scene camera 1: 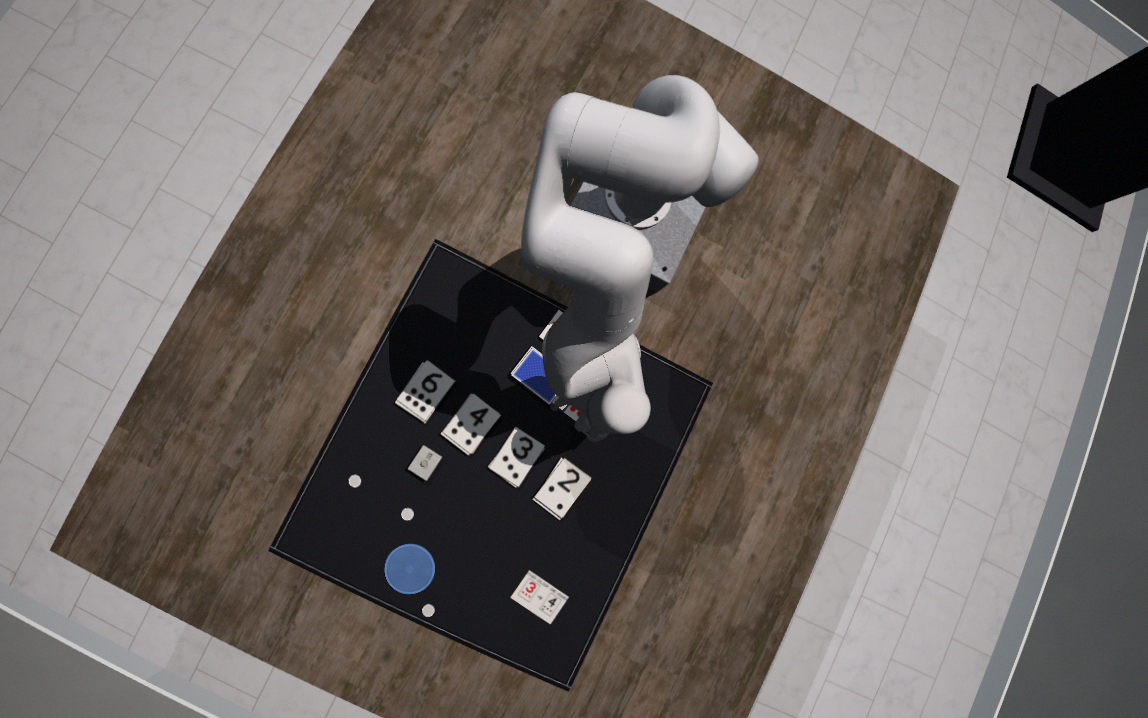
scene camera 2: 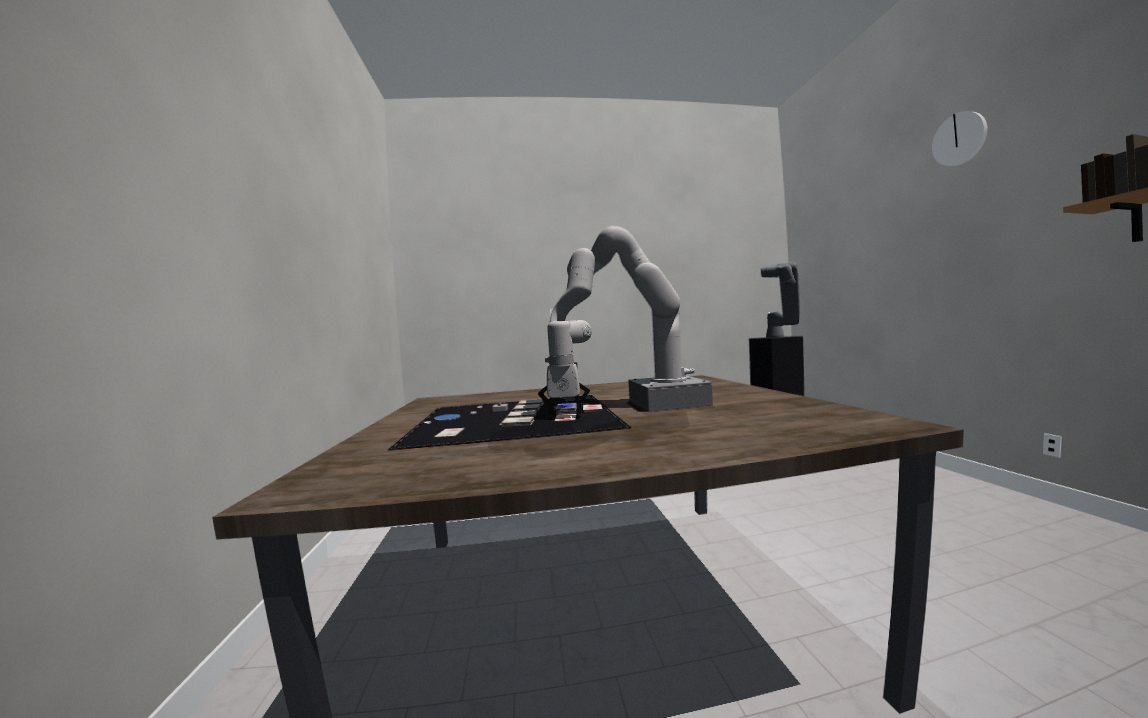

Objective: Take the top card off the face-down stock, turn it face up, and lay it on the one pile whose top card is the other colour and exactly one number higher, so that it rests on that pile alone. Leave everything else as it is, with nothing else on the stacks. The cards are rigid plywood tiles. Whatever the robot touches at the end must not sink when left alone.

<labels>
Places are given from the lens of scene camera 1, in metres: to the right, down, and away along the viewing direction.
black mat [scene camera 1: 484,535]: -0.16, 0.32, 1.12
</labels>
